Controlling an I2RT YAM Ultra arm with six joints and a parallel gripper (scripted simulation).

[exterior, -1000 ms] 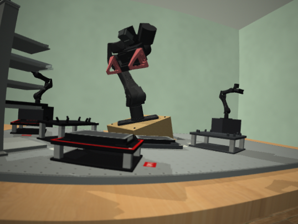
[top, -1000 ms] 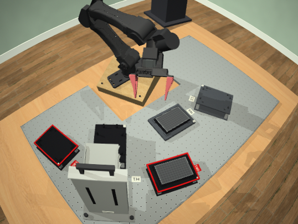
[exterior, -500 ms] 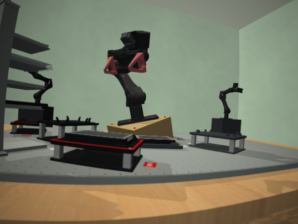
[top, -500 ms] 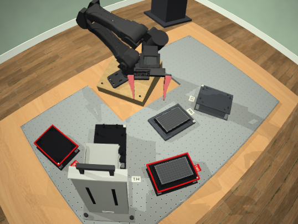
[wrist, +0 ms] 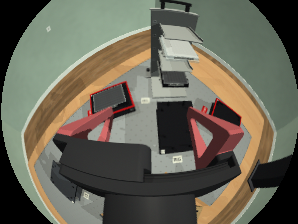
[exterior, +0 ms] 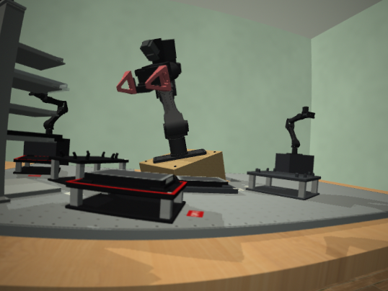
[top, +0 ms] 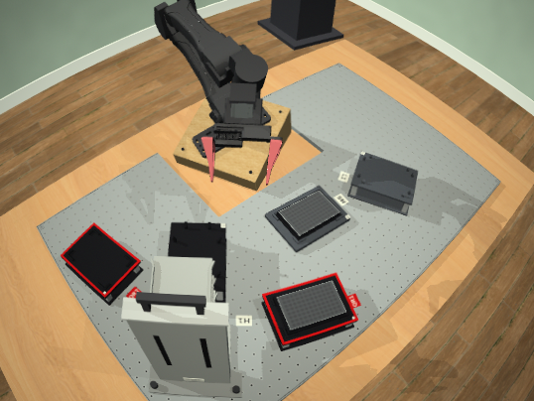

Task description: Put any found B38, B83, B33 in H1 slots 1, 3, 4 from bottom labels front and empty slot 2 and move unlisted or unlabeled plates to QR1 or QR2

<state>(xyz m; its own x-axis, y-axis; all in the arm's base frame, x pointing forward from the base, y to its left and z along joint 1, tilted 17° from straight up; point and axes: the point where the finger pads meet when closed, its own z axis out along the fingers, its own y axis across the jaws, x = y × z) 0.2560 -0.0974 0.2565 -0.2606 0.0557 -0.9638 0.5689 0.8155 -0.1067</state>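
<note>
The pale translucent plate lies 190 mm to the right of my hand, 130 mm ahead of it and 40 mm below it. From my hand the other things lie so: plate hotel H1: 230 mm to the right, 200 mm ahead, 90 mm below; hotel handle: 230 mm to the right, 200 mm ahead, 100 mm above; red-edged quarantine nest: 290 mm to the right, 210 mm below, 130 mm behind.
</note>
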